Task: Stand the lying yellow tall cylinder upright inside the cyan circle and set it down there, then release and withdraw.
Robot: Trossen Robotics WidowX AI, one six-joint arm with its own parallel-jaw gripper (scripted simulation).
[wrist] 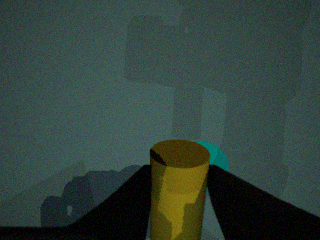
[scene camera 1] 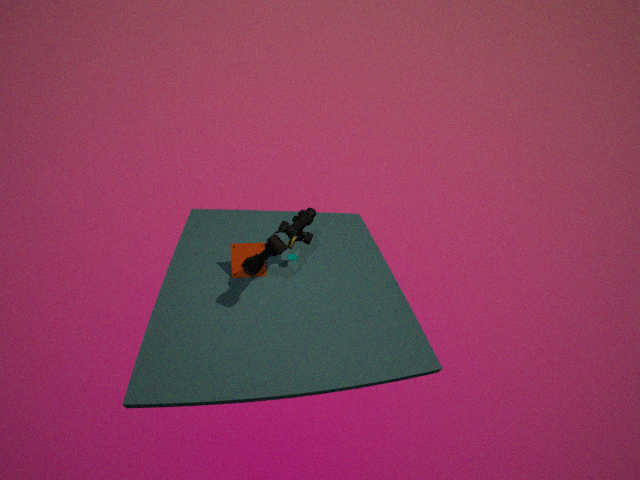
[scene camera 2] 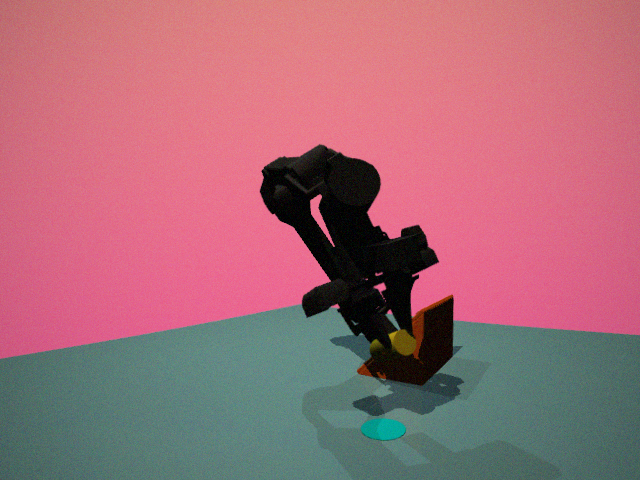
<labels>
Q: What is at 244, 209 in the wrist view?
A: My gripper.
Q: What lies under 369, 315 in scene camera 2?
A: My gripper.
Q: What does my gripper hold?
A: A yellow cylinder.
</labels>
